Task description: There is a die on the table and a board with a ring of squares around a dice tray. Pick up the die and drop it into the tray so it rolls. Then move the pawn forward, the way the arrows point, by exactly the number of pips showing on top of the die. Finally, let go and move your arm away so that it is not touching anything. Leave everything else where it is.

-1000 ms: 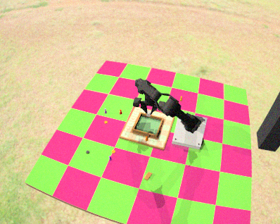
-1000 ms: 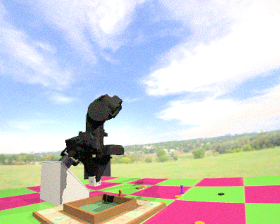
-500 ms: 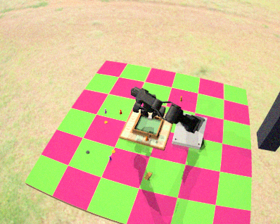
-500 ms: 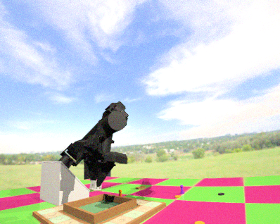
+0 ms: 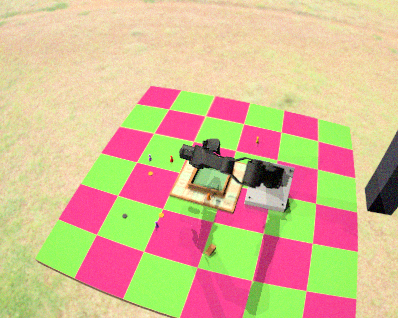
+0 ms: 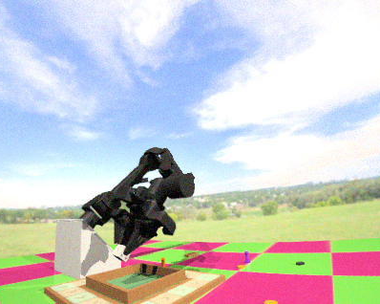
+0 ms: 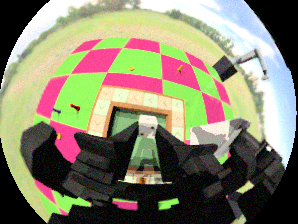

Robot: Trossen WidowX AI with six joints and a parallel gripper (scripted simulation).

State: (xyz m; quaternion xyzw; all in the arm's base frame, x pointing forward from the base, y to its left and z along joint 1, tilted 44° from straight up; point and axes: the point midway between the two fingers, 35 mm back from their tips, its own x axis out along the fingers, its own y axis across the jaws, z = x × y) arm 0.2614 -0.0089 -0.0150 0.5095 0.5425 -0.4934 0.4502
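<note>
Right now my gripper tip is right at the white die. Round my gripper tip: red pawn: 220 mm ahead, 70 mm below, 40 mm to the right; orange pawn: 140 mm to the left, 50 mm below, 10 mm behind; green dice tray: 80 mm below, 30 mm to the left, 10 mm ahead.
</note>
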